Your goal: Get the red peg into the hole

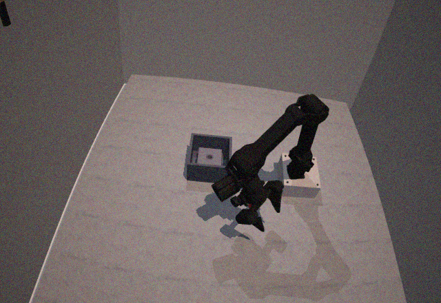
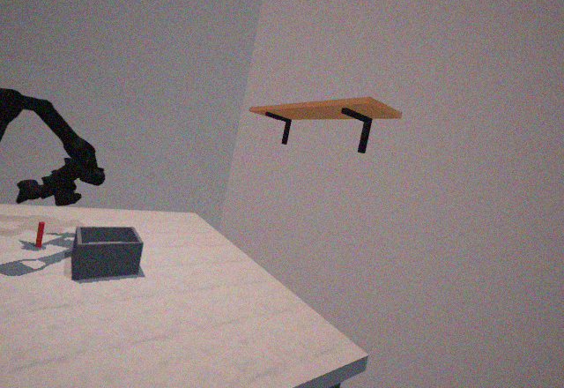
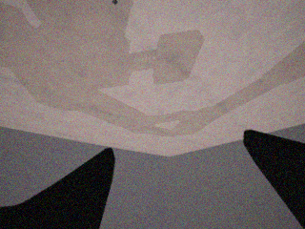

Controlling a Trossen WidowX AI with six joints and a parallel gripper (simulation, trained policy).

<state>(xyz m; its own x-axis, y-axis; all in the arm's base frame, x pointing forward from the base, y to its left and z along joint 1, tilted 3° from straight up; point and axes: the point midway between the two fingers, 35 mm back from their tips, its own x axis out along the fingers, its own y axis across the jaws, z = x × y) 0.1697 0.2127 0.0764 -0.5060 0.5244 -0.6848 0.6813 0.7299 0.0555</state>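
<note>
Now: the red peg 130 mm to the right of my gripper tip, 80 mm below it and 30 mm ahead of it. From my gripper tip the other things lie so: dark grey box (320 mm to the right, 170 mm ahead, 90 mm below); then grey plate (320 mm to the right, 170 mm ahead, 70 mm below).
</note>
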